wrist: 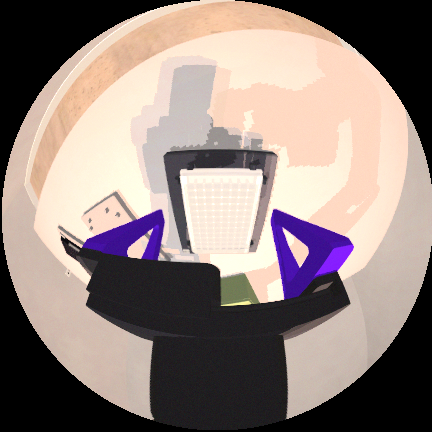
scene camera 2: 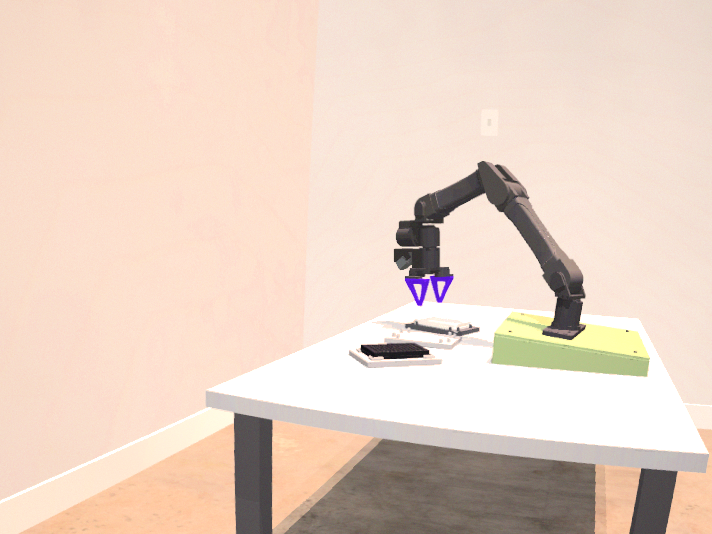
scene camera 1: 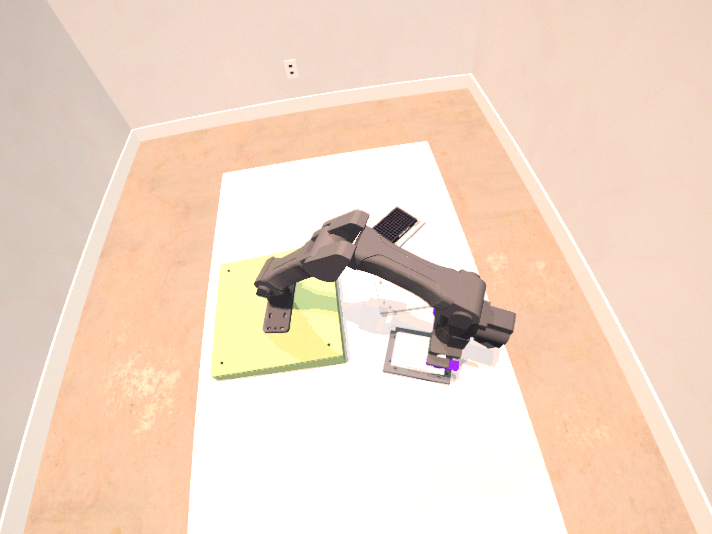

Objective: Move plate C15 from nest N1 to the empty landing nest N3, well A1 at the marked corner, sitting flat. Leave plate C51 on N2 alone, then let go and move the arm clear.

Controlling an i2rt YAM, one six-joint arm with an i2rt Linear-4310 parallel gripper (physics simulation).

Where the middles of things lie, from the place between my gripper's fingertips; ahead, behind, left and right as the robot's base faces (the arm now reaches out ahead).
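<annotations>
Counted from my hand, the black well plate (scene camera 2: 393, 350) is 10 cm behind, 4 cm below and 41 cm to the left. The grey-framed white tray (scene camera 1: 410, 351) is 4 cm behind my hand and 4 cm below it. Going by their middles, the tray is the nearest to my hand of the things named here.
</annotations>
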